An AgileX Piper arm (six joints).
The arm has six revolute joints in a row. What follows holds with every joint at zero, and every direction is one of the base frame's. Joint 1 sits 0.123 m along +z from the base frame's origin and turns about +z. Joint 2 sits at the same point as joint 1 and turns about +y. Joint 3 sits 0.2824 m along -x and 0.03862 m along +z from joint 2 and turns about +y. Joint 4 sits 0.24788 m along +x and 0.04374 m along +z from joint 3 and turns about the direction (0.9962, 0, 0.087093). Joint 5 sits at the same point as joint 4 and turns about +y. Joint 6 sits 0.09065 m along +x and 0.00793 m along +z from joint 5 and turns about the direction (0.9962, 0, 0.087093). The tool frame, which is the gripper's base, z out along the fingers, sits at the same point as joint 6; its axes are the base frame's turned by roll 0, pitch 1.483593 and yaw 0 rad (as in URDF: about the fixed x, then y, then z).
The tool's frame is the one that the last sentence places.
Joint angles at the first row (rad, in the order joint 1, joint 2, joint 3, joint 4, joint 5, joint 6):
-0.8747 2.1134 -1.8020 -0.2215 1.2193 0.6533
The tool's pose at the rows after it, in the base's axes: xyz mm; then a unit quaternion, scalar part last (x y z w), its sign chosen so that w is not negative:
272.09 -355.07 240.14 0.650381 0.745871 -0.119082 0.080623
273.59 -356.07 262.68 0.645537 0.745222 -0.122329 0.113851
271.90 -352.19 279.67 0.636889 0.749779 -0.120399 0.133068
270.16 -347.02 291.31 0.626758 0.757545 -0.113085 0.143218
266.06 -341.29 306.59 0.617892 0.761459 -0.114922 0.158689
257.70 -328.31 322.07 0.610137 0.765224 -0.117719 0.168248
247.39 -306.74 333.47 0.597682 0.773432 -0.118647 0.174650
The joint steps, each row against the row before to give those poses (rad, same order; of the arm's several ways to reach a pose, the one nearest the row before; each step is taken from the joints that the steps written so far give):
0.0000 -0.0033 -0.0615 -0.0016 0.0000 -0.0369
0.0000 -0.0218 -0.0473 0.0061 0.0000 -0.0152
0.0000 -0.0319 -0.0109 0.0144 0.0022 -0.0270
0.0000 -0.0277 0.0000 0.0241 0.0067 -0.0338
0.0000 -0.0382 0.0046 0.0062 0.0000 -0.0230
0.0046 -0.0670 0.0460 0.0000 0.0000 -0.0143
0.0151 -0.0951 0.0974 0.0000 -0.0155 -0.0137

